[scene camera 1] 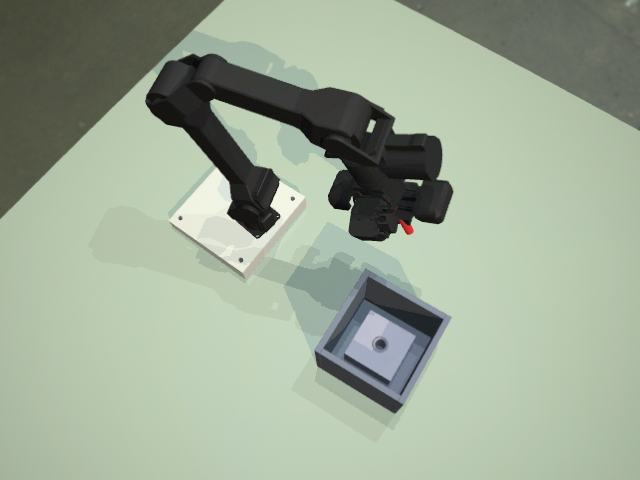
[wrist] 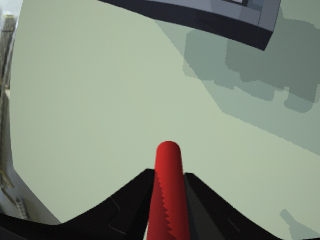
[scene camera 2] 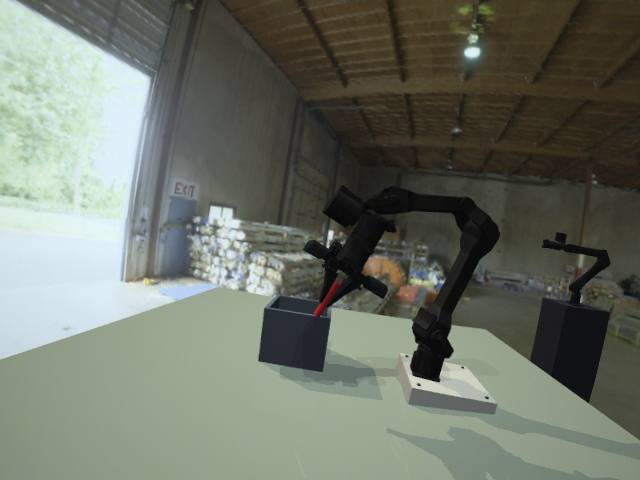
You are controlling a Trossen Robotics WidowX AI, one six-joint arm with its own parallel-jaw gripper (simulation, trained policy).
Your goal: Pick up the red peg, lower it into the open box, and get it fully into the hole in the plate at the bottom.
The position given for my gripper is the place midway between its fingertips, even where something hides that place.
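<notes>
My gripper (scene camera 1: 405, 222), (wrist: 168, 179), (scene camera 2: 323, 304) is visible. Also visible: a dark box (scene camera 1: 371, 292), (scene camera 2: 292, 335). A plate (scene camera 1: 376, 330) is present too; scene camera 2 does not show the plate, hidden by the dark box.
</notes>
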